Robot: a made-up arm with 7 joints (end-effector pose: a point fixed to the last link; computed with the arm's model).
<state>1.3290 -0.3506 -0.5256 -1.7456 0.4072 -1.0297 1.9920</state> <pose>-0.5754 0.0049 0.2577 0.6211 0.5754 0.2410 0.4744</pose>
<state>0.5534 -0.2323 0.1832 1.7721 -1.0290 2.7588 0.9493</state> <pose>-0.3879 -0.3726 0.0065 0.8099 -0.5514 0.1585 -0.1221</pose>
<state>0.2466 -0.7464 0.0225 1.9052 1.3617 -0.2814 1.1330</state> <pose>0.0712 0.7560 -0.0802 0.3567 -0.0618 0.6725 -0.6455</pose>
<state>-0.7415 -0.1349 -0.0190 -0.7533 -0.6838 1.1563 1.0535</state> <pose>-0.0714 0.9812 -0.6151 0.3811 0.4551 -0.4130 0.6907</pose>
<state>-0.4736 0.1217 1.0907 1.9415 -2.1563 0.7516 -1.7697</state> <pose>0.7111 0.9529 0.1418 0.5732 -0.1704 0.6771 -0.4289</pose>
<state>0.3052 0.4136 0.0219 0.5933 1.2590 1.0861 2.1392</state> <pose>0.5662 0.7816 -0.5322 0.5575 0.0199 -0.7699 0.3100</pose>
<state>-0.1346 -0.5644 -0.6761 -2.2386 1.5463 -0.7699 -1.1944</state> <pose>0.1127 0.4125 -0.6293 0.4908 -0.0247 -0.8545 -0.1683</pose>
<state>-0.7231 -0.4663 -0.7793 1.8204 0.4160 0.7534 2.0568</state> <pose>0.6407 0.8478 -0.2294 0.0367 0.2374 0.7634 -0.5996</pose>
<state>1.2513 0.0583 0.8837 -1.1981 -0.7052 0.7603 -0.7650</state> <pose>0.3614 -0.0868 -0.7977 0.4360 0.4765 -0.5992 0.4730</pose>
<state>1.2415 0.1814 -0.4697 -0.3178 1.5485 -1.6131 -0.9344</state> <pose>-0.2957 0.4086 -0.2865 0.2649 -0.9426 0.2013 -0.0292</pose>
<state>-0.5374 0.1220 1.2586 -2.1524 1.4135 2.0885 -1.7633</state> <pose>0.8933 0.3745 0.1867 0.4164 0.1843 0.6371 -0.6219</pose>
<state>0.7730 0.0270 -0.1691 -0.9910 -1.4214 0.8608 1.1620</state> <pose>0.3864 -0.0230 -0.8030 0.8772 -0.0804 -0.3890 0.2696</pose>
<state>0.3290 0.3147 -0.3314 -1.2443 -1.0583 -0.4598 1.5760</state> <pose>0.8464 0.4489 -0.0957 0.1527 -0.4342 -0.7339 0.4994</pose>
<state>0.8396 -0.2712 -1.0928 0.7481 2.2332 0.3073 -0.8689</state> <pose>-0.1639 0.5552 0.2551 0.3831 0.6341 -0.1874 -0.6450</pose>
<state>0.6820 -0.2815 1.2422 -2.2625 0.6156 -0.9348 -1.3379</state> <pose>-0.2672 -0.3304 -0.0274 0.9144 0.1635 -0.1877 0.3193</pose>
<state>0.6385 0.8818 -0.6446 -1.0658 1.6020 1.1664 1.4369</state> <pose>0.1514 0.8104 0.1450 0.1631 -0.2255 0.8749 -0.3963</pose>
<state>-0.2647 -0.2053 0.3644 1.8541 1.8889 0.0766 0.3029</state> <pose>-0.1580 0.8522 -0.1126 0.4948 -0.3636 0.3486 -0.7081</pose>
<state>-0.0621 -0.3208 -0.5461 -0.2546 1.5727 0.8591 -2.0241</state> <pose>-0.1700 0.2638 0.6989 0.4040 0.6940 -0.0822 -0.5903</pose>
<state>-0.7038 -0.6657 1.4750 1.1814 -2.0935 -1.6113 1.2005</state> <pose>0.3524 0.1146 -0.5209 0.8584 -0.2955 -0.4056 -0.1066</pose>
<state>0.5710 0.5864 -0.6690 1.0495 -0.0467 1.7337 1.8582</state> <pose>0.1945 -0.6933 -0.1651 0.5569 -0.7895 -0.1253 0.2255</pose>
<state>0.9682 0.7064 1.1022 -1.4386 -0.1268 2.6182 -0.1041</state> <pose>0.7794 0.1930 -0.4659 0.1714 0.3690 -0.8784 -0.2509</pose>
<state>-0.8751 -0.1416 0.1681 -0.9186 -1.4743 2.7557 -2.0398</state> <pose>-0.6691 0.1572 -0.6470 0.2765 -0.9584 -0.0182 0.0688</pose>
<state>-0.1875 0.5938 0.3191 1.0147 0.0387 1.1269 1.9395</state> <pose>0.4214 -0.2168 -0.6233 0.5240 -0.4165 -0.2061 0.7138</pose>
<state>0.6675 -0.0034 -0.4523 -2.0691 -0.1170 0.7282 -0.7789</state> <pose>0.6210 -0.0577 0.4521 0.1315 0.2679 0.6308 -0.7163</pose>
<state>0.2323 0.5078 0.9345 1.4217 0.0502 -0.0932 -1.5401</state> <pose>0.1824 0.2457 -0.8007 0.5219 -0.3947 -0.7306 -0.1949</pose>
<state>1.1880 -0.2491 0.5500 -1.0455 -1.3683 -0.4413 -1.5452</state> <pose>0.6999 -0.2243 -0.3640 0.0798 0.4786 0.2199 0.8463</pose>
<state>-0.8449 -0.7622 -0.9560 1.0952 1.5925 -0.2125 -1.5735</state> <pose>-0.4844 0.1027 0.3296 0.2595 0.8395 0.1389 -0.4568</pose>
